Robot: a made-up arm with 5 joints.
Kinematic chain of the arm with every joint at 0, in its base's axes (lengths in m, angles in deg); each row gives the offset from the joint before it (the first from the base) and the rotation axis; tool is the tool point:
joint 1: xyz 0 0 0.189 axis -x
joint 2: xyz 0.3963 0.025 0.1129 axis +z
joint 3: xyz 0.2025 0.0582 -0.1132 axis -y
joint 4: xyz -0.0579 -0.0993 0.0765 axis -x
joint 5: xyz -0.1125 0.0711 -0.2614 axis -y
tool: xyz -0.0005 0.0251 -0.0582
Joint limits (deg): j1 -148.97..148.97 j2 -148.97..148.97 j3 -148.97..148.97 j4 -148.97..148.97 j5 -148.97..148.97
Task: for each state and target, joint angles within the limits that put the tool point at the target. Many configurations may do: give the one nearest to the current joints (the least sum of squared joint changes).
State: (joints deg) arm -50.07 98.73 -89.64 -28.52 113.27
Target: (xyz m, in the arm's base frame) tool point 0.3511 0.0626 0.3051
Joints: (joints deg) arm -9.83 70.46 -84.24 -1.59 120.43
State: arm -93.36 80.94 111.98 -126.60 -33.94
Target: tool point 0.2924 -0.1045 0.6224
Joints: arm -141.05 57.08 135.06 -91.34 -34.14
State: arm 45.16 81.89 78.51 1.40 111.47
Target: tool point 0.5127 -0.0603 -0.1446
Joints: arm 64.88 64.30 55.41 12.03 118.36
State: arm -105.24 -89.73 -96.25 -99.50 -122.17
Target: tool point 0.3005 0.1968 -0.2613
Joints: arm -128.86 -118.37 -109.14 -104.02 -129.54
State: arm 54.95 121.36 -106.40 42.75 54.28
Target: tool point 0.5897 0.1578 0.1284
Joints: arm 63.98 112.78 -87.40 52.25 53.60
